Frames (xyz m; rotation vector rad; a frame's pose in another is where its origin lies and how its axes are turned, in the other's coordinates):
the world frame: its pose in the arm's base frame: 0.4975 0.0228 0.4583 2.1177 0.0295 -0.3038
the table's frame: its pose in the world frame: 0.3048 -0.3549 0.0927 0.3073 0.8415 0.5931
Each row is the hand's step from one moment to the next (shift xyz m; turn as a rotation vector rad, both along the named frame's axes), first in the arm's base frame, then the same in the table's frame.
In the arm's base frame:
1: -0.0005 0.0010 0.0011 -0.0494 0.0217 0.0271
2: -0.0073 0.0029 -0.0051 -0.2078 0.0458 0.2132
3: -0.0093 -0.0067 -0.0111 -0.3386 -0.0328 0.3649
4: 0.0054 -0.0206 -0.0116 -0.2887 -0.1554 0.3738
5: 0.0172 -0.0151 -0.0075 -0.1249 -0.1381 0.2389
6: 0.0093 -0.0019 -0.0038 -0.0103 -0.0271 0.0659
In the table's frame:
1: 0.0005 -0.0001 -0.0015 -0.0136 0.0134 -0.0573
2: -0.0083 -0.0024 -0.0036 0.0053 0.1422 -0.2655
3: -0.0152 0.0029 0.0040 0.0066 0.3258 -0.3778
4: -0.0069 0.0086 0.0216 0.0321 0.4104 -0.2788
5: 0.0051 0.0023 0.0234 0.0578 0.2727 -0.1186
6: 0.0037 -0.0036 0.0088 0.0346 0.0582 -0.0244

